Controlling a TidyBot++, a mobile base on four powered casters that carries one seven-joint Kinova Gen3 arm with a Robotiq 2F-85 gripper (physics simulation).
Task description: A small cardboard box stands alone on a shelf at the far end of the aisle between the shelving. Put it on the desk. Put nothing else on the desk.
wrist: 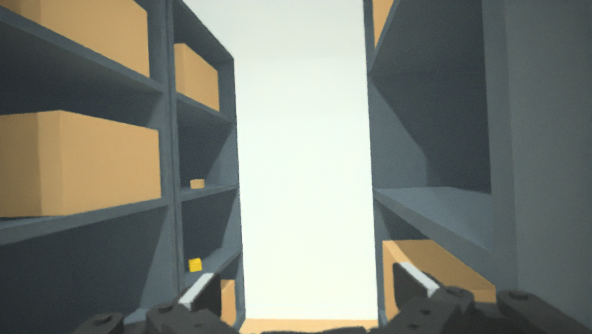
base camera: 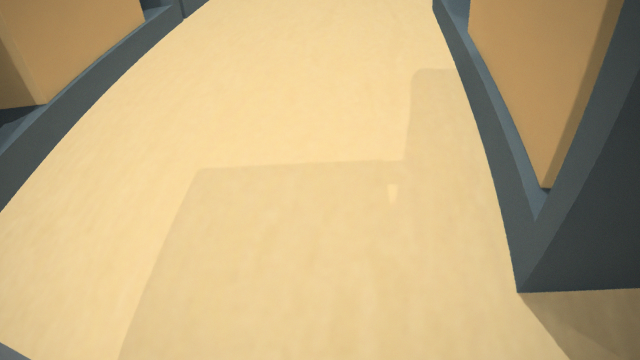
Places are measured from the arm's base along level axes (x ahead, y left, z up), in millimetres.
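Pixels of known places: gripper, fingertip midpoint: (wrist: 307, 287).
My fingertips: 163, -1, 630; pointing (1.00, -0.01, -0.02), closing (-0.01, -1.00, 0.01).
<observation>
Ahead of a thing's pixels: the offset from my fingertips to its top centre, as dx, dy, dz.
A small cardboard box {+1640, +585, +14} (wrist: 197, 184) stands alone on a shelf of the far left shelving unit in the wrist view, well ahead of the gripper. My gripper (wrist: 307, 287) is open and empty, its two fingers apart at the bottom of the wrist view. The small box does not show in the base camera view. The desk does not show in either view.
A yellow cube {+1573, +599, -448} (wrist: 195, 265) sits one shelf below the small box. Large cardboard boxes (wrist: 110, 162) (wrist: 440, 262) (base camera: 540, 75) stand on shelving on both sides. The right shelving's near end (base camera: 590, 240) (wrist: 550, 150) is close. A pale wall (wrist: 305, 150) closes the aisle.
</observation>
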